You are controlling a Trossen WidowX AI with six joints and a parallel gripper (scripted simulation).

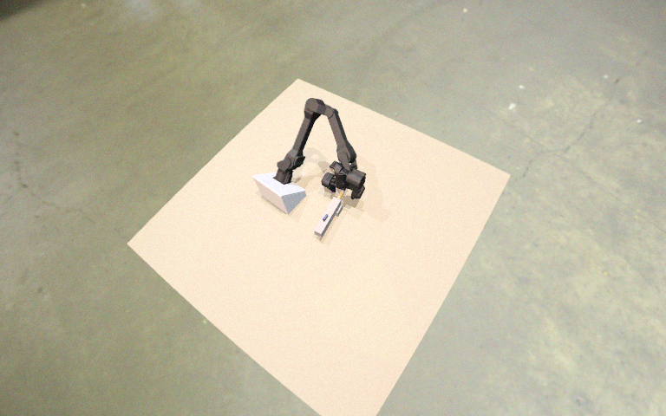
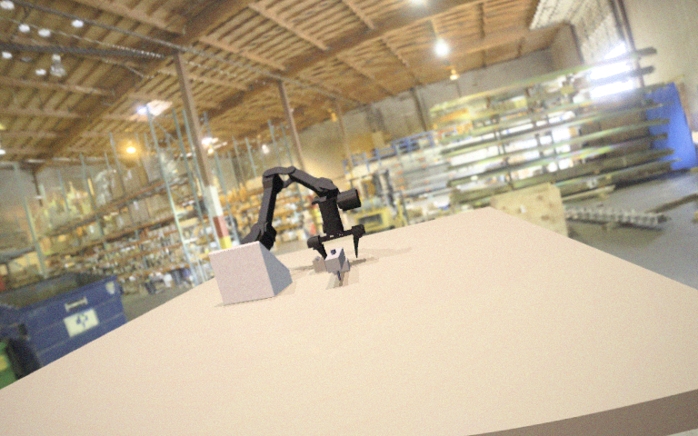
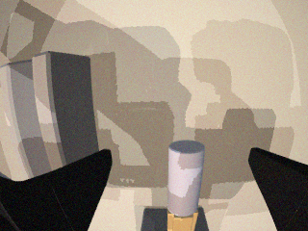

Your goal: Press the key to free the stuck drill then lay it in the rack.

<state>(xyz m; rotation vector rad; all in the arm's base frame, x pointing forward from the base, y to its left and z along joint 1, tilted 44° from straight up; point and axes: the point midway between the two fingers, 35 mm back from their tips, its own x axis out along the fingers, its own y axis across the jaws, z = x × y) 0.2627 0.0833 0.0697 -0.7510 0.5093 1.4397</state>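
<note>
Now: the drill 40 mm to the right of my gripper tip and 40 mm above it. Also, from my gripper tip: rack (80 mm behind, 20 mm to the left, 10 mm above); blue key (170 mm to the right, 40 mm above, 20 mm ahead); housing block (140 mm to the right, 30 mm above, 10 mm ahead).
</note>
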